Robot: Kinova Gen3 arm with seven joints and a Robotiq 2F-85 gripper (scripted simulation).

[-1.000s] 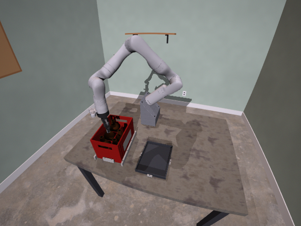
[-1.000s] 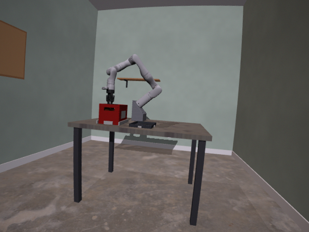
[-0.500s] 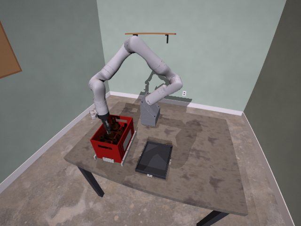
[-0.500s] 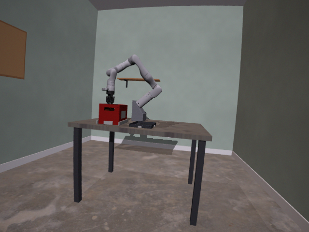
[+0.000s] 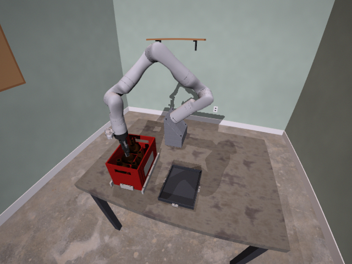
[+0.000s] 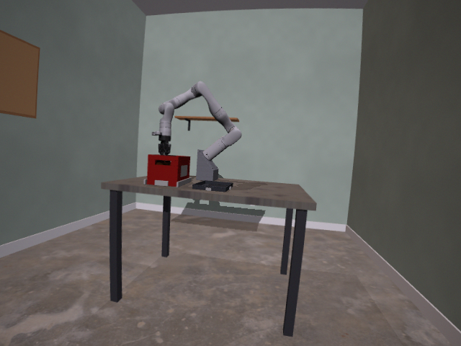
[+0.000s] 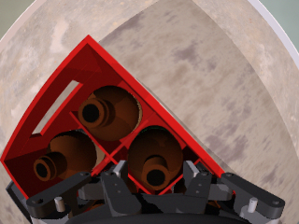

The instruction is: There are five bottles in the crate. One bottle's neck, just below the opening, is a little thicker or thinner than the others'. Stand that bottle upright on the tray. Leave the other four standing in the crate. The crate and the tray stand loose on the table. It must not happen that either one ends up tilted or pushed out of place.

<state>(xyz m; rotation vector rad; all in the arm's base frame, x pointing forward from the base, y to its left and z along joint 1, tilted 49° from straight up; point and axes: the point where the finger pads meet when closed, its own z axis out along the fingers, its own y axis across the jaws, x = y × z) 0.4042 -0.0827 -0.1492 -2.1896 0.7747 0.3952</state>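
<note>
My hand is 7 cm above the crate, 4 cm to the right of it and 1 cm past it. The rest, counted from my hand: dark tray (34 cm to the left, 14 cm below, 2 cm ahead).
</note>
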